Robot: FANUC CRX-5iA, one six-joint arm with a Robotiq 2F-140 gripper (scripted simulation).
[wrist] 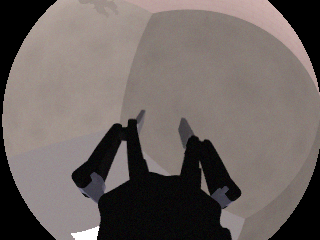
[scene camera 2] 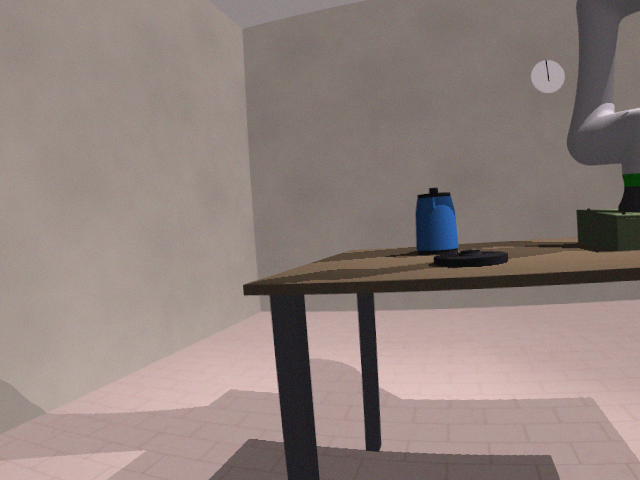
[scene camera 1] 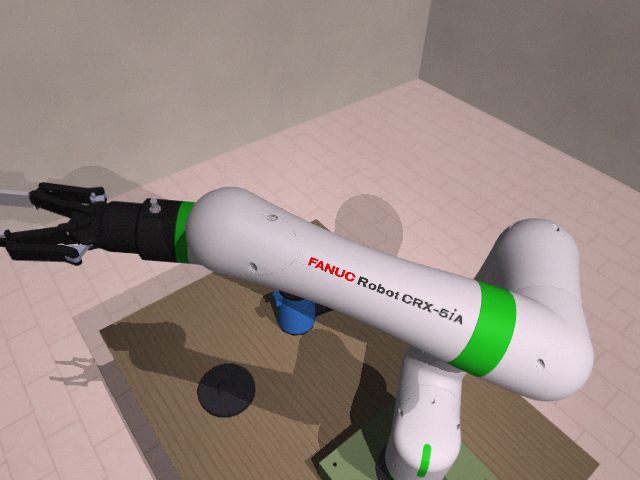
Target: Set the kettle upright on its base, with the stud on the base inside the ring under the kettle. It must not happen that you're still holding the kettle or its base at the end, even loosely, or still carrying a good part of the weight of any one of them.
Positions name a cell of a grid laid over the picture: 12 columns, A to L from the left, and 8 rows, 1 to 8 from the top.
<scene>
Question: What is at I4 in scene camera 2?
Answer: A blue kettle.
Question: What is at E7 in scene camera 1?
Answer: A black round base.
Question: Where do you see a black round base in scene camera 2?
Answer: I5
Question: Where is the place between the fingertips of my gripper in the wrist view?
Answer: G5
</scene>
